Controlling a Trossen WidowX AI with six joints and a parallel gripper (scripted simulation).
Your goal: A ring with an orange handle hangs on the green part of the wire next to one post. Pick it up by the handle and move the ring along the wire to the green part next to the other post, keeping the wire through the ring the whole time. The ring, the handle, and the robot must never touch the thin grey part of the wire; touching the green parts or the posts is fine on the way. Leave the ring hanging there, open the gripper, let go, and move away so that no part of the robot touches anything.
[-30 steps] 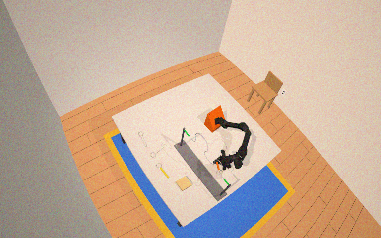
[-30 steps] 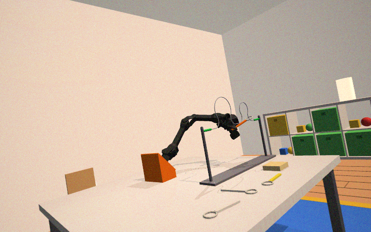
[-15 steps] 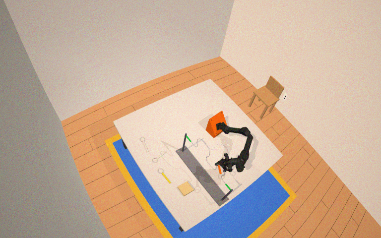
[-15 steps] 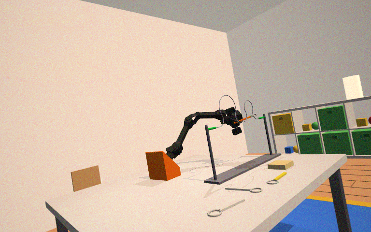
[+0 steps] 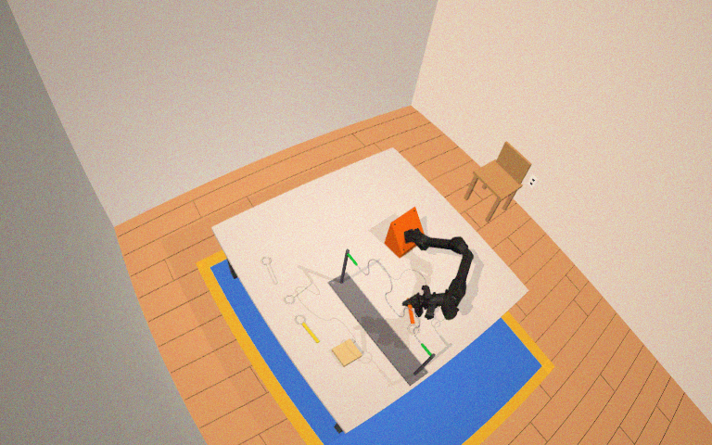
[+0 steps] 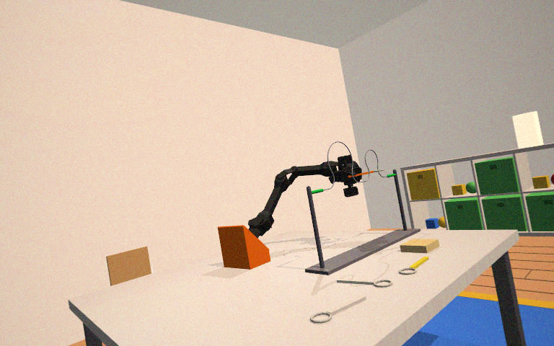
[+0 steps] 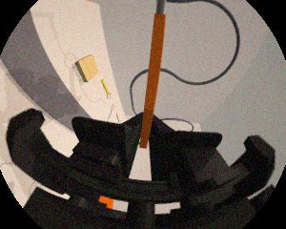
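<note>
Now: the ring with orange handle 80 mm to the left of my gripper tip and 10 mm ahead of it. Also, from my gripper tip: tan block 290 mm below, 230 mm ahead; yellow-handled ring 330 mm ahead, 300 mm below, 220 mm to the right.
</note>
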